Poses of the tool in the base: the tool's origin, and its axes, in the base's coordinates. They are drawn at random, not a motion.
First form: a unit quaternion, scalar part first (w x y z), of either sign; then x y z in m.
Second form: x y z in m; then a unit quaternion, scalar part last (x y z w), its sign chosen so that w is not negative. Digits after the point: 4 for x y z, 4 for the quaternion.
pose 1, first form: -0.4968 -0.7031 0.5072 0.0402 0.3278 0.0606 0.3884
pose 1, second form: 0.3278 0.0606 0.3884 0.7031 -0.5072 -0.0402 0.4968
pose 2, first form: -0.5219 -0.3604 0.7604 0.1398 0.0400 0.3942 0.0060
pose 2, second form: 0.0400 0.3942 0.0060 0.3604 -0.7604 -0.1398 0.5219
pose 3, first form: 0.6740 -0.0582 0.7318 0.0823 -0.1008 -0.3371 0.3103
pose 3, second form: -0.1008 -0.3371 0.3103 -0.0582 0.7318 0.0823 0.6740
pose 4, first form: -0.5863 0.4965 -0.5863 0.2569 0.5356 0.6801 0.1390
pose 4, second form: 0.5356 0.6801 0.1390 -0.4965 0.5863 -0.2569 0.5863
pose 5, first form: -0.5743 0.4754 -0.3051 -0.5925 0.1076 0.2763 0.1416
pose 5, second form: 0.1076 0.2763 0.1416 -0.4754 0.3051 0.5925 0.5743
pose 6, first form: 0.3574 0.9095 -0.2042 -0.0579 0.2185 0.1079 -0.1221
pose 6, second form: 0.2185 0.1079 -0.1221 0.9095 -0.2042 -0.0579 0.3574
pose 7, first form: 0.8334 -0.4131 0.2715 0.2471 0.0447 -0.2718 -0.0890
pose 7, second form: 0.0447 -0.2718 -0.0890 -0.4131 0.2715 0.2471 0.8334
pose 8, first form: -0.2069 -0.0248 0.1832 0.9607 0.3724 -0.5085 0.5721
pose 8, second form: 0.3724 -0.5085 0.5721 0.0248 -0.1832 -0.9607 0.2069
